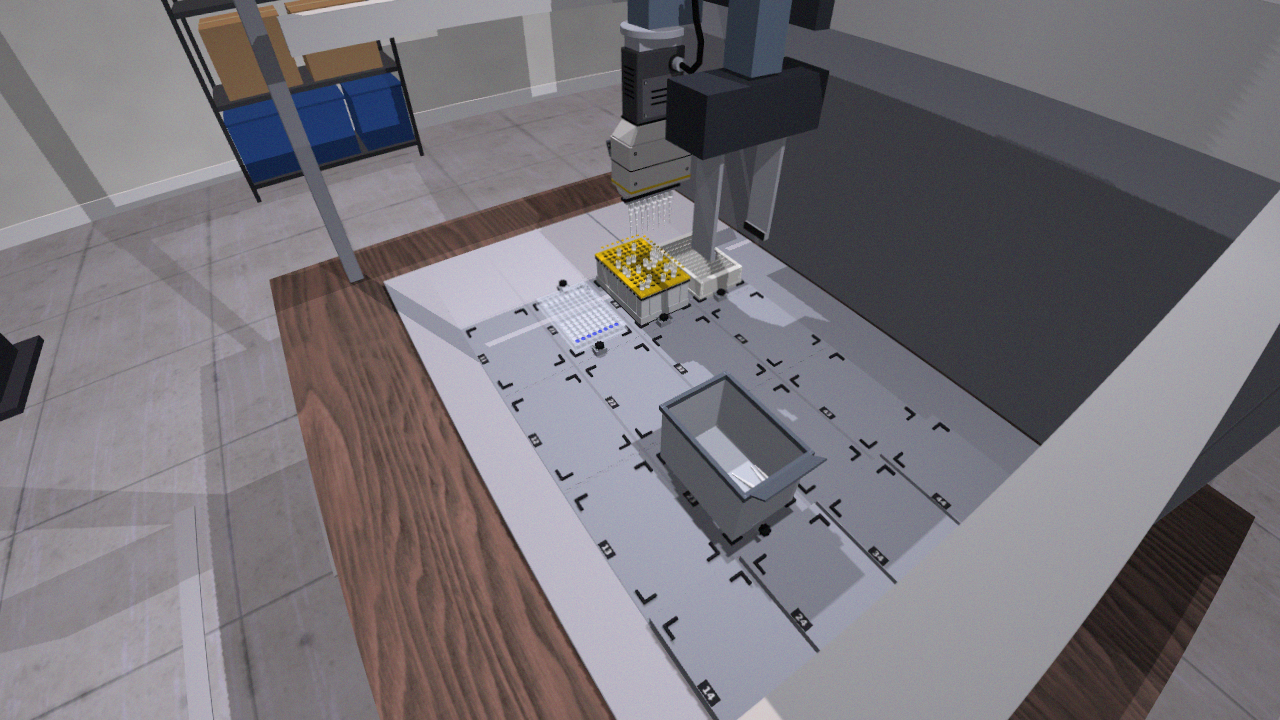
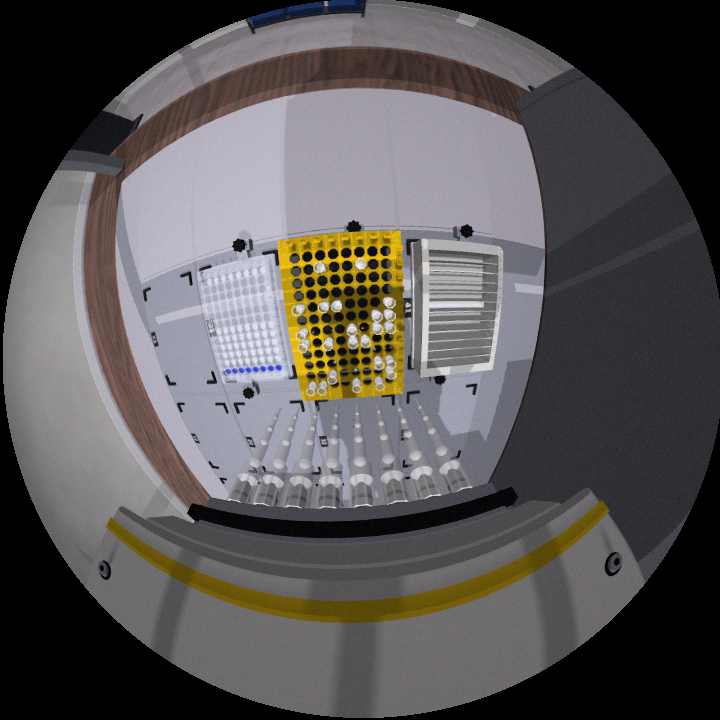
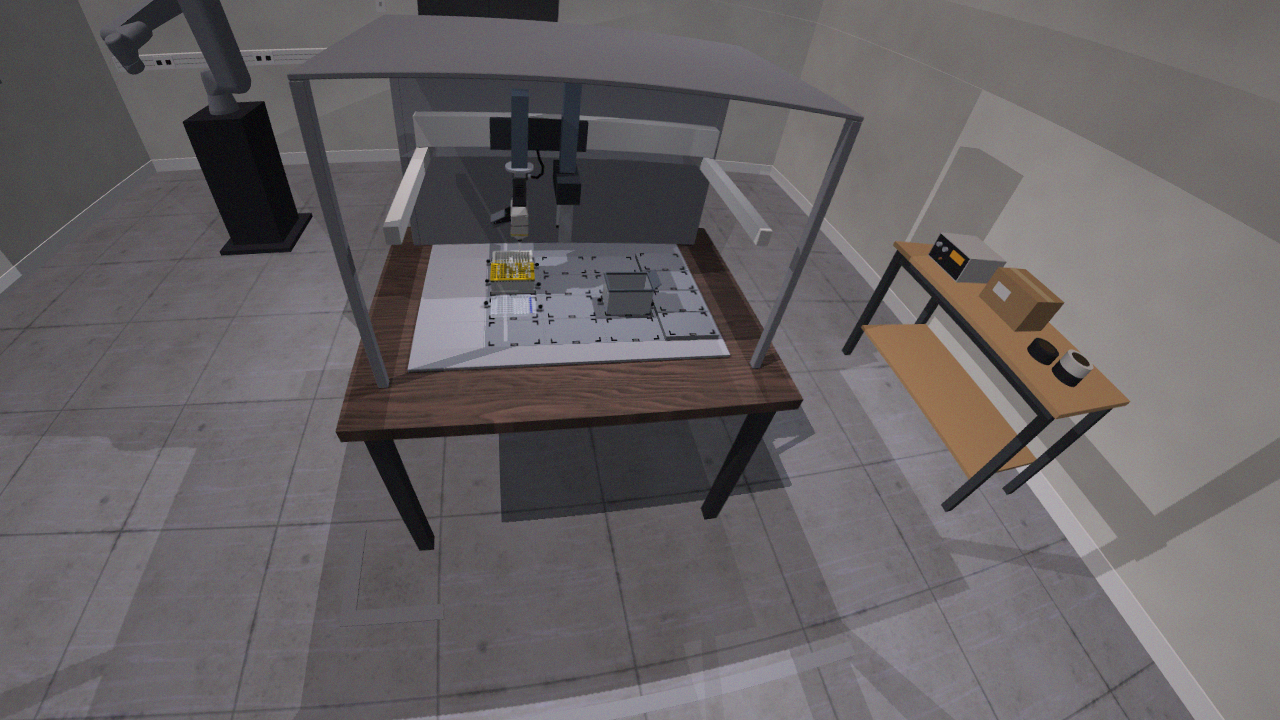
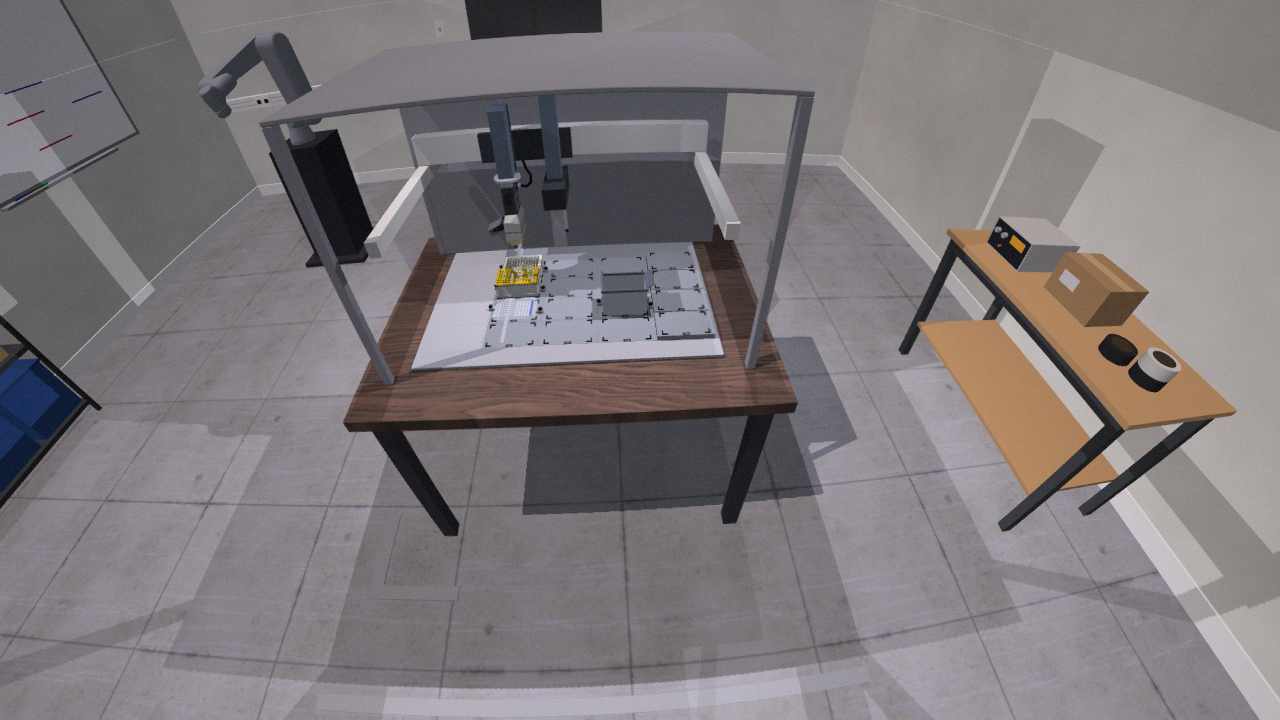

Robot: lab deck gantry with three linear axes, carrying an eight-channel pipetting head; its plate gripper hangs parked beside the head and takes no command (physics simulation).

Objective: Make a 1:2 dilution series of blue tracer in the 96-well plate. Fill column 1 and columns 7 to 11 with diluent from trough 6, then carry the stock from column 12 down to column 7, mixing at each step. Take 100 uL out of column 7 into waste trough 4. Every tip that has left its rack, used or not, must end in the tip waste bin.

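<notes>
The pipetting head [image 1: 650,165] carries eight clear tips [image 1: 650,213] [image 2: 357,439] and hangs high near the yellow tip rack [image 1: 640,268] [image 2: 349,290]. Scattered tips stand in the rack among many empty holes. The 96-well plate [image 1: 581,315] [image 2: 245,315] lies beside it, with one column of blue wells at one end. The pale trough block [image 1: 726,277] [image 2: 497,308] stands on the rack's other side; its liquid levels cannot be read. The grey tip waste bin [image 1: 689,447] [image 3: 628,301] [image 4: 624,300] has some white tips inside. My parked plate gripper [image 1: 732,240] is open, its fingers apart and empty.
The white deck [image 1: 537,394] has black corner marks and small black knobs near the labware. Frame posts [image 3: 335,223] [image 4: 331,250] stand at the table's front corners. A side bench [image 3: 1002,331] [image 4: 1074,331] with boxes stands at the right.
</notes>
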